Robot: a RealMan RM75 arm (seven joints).
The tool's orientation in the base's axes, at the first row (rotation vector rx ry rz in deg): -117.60, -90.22, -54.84
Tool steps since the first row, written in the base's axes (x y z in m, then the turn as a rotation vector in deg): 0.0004, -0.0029, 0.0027, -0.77, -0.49, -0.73; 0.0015, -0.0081, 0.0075, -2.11, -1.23, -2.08; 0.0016, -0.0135, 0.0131, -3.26, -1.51, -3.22; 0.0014, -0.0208, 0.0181, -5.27, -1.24, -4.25; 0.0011, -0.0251, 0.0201, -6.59, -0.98, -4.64; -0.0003, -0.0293, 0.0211, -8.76, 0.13, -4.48
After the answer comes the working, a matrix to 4 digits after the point.
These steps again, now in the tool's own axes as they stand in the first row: 0.0000, 0.0015, -0.0037, -0.96, -0.66, -0.03; 0.0000, 0.0046, -0.0101, -2.62, -1.85, 0.03; 0.0002, 0.0069, -0.0176, -3.79, -2.97, 0.32; -0.0013, 0.0094, -0.0259, -4.61, -5.07, 0.64; -0.0028, 0.0106, -0.0302, -4.90, -6.44, 0.71; -0.0052, 0.0107, -0.0341, -4.32, -8.81, 0.71
The tool's axes in the first row as the columns of a matrix, in the base's axes (rounded; the answer above uses it unrounded):
0.1398, 0.9485, 0.2842
0.6890, -0.2993, 0.6601
0.7112, 0.1035, -0.6954

